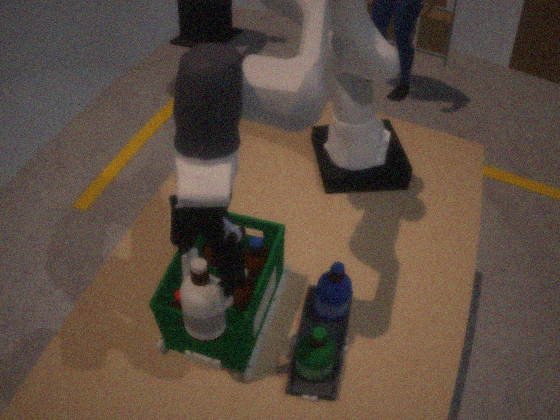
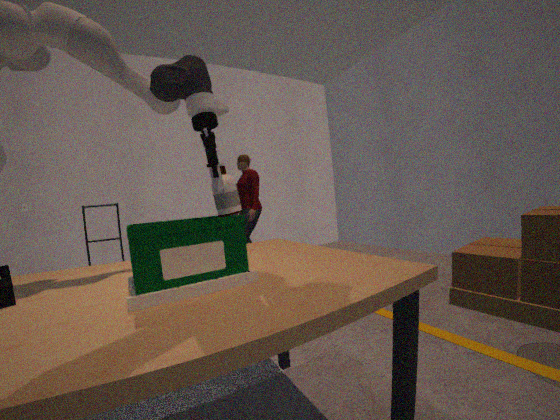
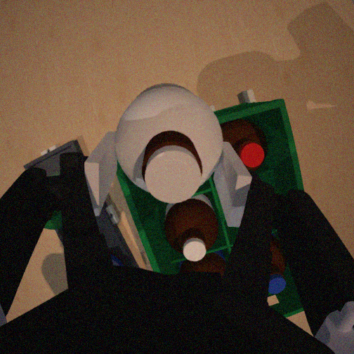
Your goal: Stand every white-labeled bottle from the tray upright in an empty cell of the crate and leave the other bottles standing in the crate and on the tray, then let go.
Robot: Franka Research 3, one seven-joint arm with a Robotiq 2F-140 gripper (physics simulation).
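Note:
My gripper [image 1: 207,280] [image 2: 216,174] [image 3: 166,155] is shut on a white-labeled bottle [image 1: 204,311] [image 2: 227,197] [image 3: 167,107] with a white cap. The bottle leans slightly, its base near rim height at the end of the green crate [image 1: 232,347] [image 2: 145,255] [image 3: 294,145]; the far wall of its cell is hidden. Inside the crate stand brown bottles with a red cap [image 1: 177,296] [image 3: 252,155], a white cap [image 3: 194,249] and a blue cap [image 1: 256,243] [image 3: 276,284]. A blue bottle [image 1: 333,295] and a green bottle [image 1: 316,356] stand on the dark tray [image 1: 312,389] [image 3: 65,152].
The crate stands on the wooden table [image 1: 420,300] [image 2: 310,265], and the tray lies beside its long side. The black robot base plate [image 1: 367,185] is farther back. A person in red [image 2: 250,187] and stacked boxes [image 2: 485,267] are beyond the table.

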